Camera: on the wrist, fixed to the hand. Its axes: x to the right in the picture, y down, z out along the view.
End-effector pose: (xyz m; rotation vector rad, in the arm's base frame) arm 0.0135 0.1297 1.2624 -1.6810 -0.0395 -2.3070
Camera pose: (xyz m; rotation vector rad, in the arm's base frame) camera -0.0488 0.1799 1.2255 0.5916 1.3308 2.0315
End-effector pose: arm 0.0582 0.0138 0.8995 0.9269 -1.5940 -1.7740
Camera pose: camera 0.1250 0.0073 0.8424 -2.3094 0.7328 1.3761
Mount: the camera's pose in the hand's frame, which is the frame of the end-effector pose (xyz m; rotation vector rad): -0.0278 -0.0580 -0.0602 0.3940 0.4290 -1.4513
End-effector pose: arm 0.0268 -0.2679 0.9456 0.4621 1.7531 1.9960
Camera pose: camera 0.0251 -0.3276 0.8809 -0.9687 1.7840 0.7029
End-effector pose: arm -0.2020 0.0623 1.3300 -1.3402 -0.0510 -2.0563
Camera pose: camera -0.2752 0.0986 1.2970 0.3945 1.1997 2.4718
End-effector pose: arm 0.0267 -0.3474 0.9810 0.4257 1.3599 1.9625
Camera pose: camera 0.0298 -0.3962 0.9077 -0.7170 1.5732 0.5695
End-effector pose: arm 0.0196 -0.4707 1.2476 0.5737 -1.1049 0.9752
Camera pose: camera 0.0953 -0.4607 1.2036 1.1599 0.0635 -0.0230
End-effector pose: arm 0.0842 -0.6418 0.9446 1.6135 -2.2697 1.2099
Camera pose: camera 0.1239 -0.5888 1.0027 2.0671 -0.2641 1.2526
